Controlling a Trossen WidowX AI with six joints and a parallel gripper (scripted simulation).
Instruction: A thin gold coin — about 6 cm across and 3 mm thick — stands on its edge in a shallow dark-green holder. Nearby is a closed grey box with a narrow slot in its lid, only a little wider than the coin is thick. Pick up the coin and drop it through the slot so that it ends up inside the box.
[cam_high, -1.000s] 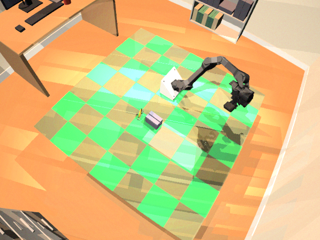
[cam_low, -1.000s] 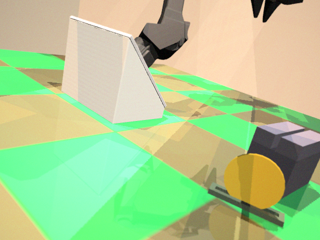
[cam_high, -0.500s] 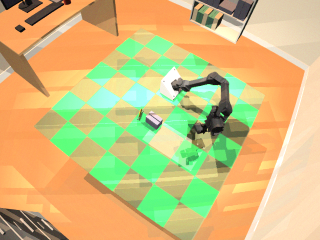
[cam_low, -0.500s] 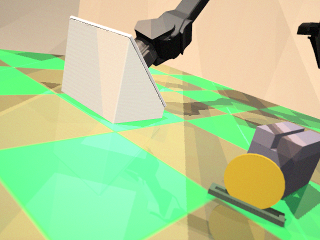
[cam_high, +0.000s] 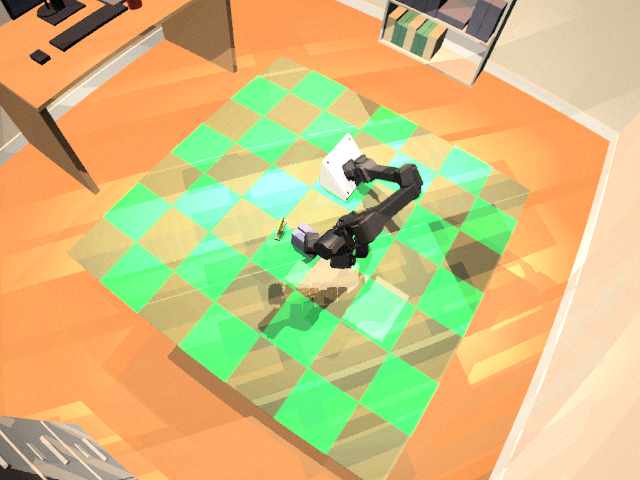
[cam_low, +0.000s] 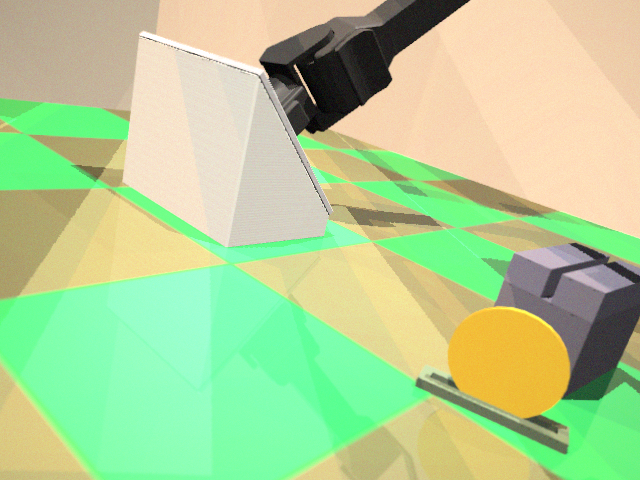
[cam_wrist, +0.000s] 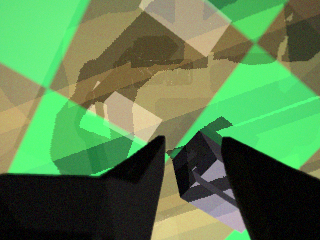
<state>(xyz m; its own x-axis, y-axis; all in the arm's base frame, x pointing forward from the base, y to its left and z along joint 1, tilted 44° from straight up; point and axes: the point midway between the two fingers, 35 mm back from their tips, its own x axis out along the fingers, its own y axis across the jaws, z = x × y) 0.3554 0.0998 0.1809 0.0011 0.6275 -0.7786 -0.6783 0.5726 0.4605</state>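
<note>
Now: the coin 23 cm to the right of my gripper tip, 11 cm below it and 2 cm behind it.
</note>
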